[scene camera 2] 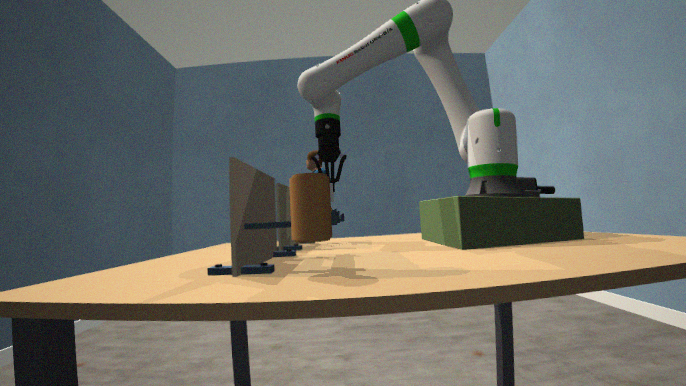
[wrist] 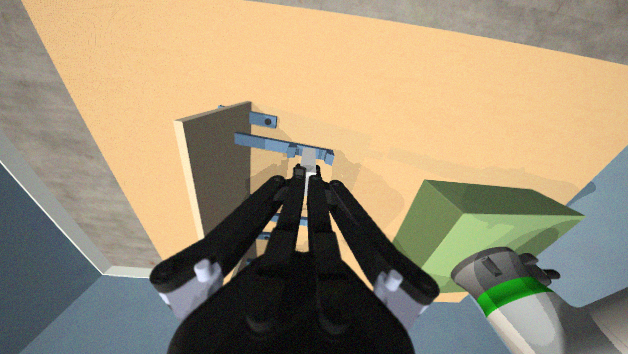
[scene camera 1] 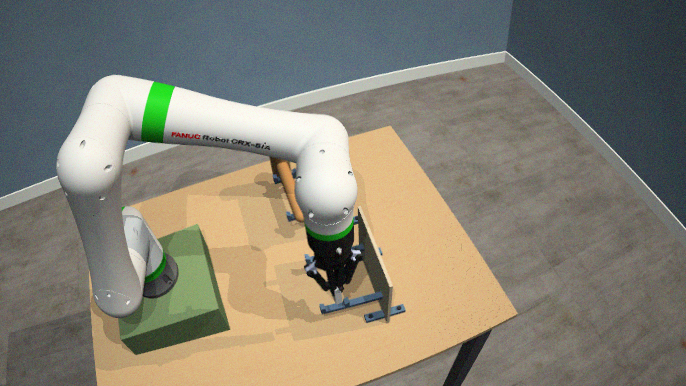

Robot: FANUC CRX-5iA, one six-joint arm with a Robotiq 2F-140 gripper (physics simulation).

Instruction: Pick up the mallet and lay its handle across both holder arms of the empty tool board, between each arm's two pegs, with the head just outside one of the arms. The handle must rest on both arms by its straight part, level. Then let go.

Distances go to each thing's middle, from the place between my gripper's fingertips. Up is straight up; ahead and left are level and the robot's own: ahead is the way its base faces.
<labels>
Right now my hand is 450 mm to the right of the orange-brown mallet [scene camera 2: 310, 202], 40 mm above it and 10 mm past it.
</labels>
